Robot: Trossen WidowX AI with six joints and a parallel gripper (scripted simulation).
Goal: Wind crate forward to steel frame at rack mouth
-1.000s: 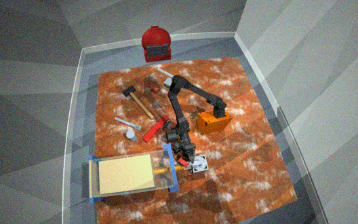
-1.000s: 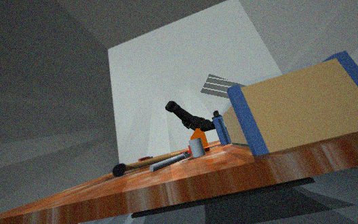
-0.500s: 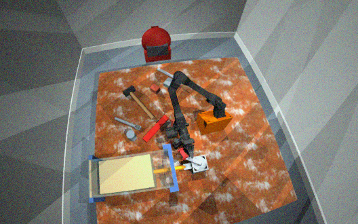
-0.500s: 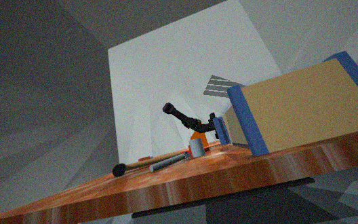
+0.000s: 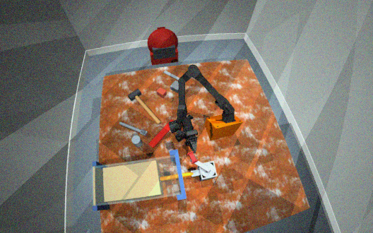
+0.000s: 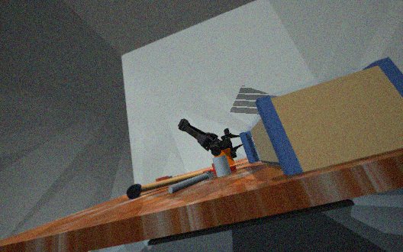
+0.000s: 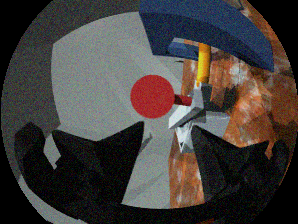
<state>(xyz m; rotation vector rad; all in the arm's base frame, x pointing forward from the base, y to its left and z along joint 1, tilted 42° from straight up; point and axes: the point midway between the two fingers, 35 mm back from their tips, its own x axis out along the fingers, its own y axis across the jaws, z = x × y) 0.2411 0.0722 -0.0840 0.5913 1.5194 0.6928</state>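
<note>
My gripper tip is 20 mm short of the red knob and 30 mm to the right of it. From my gripper tip the other things lie so: red-knobbed winch handle: 10 mm behind, 60 mm to the left, 20 mm below; then blue steel frame: 100 mm ahead, 100 mm to the left, 30 mm below; then winch: 70 mm behind, 100 mm to the left, 100 mm below.
</note>
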